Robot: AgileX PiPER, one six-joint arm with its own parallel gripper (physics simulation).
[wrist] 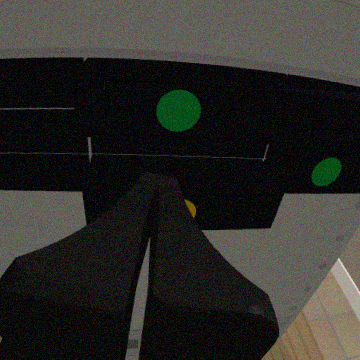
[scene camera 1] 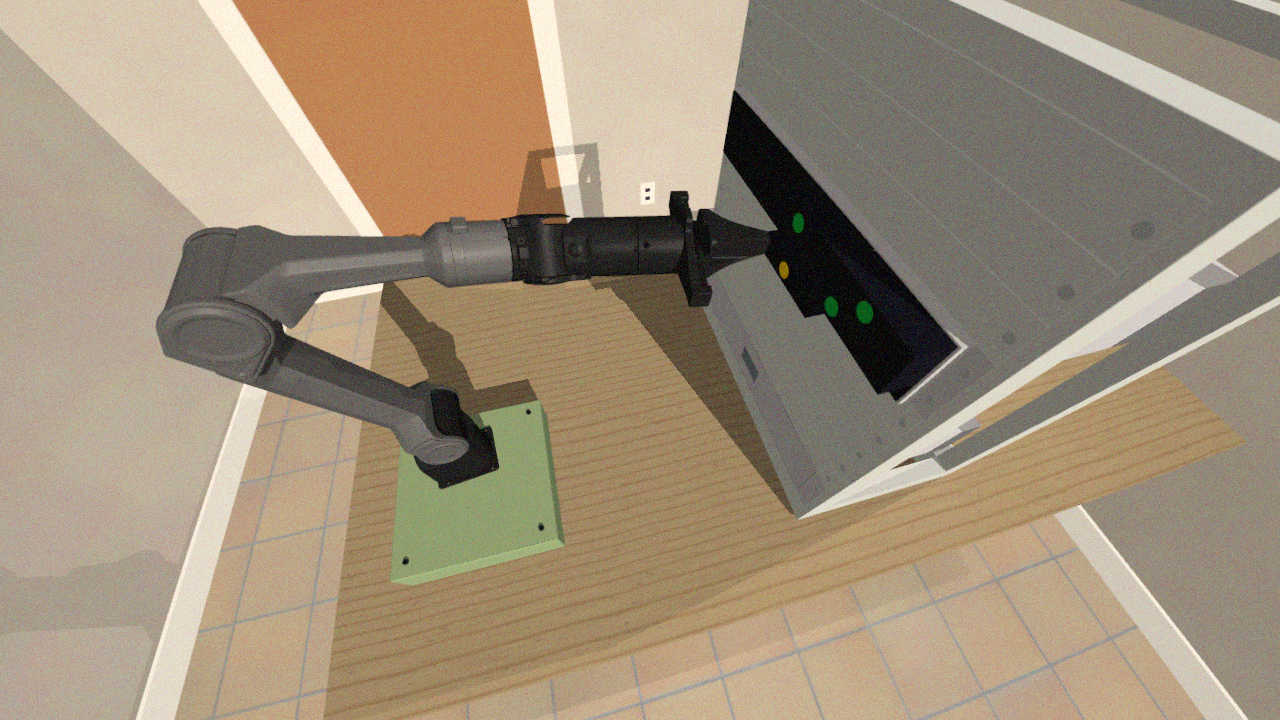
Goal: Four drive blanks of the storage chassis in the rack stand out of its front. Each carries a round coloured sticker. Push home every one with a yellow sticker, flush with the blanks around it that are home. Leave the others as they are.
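Note:
The drive blank with the yellow sticker (scene camera 1: 783,269) (wrist: 190,208) stands out at the bottom row of the black storage chassis (scene camera 1: 747,134) (wrist: 40,82); in the wrist view a finger partly hides its sticker. A green sticker (scene camera 1: 798,222) (wrist: 178,110) is above it, another green sticker (scene camera 1: 830,306) (wrist: 326,171) is to its right, and a third green sticker (scene camera 1: 863,311) is further right in the scene view. My gripper (scene camera 1: 774,239) (wrist: 155,194) is shut and empty. Its tips are at the yellow-stickered blank's face, left of the sticker; whether they touch cannot be told.
Grey rack panels (scene camera 1: 939,143) (wrist: 310,215) lie above and below the dark chassis front. The rack stands on a wooden table top (scene camera 1: 644,501). The arm's base sits on a green plate (scene camera 1: 474,528) at the left.

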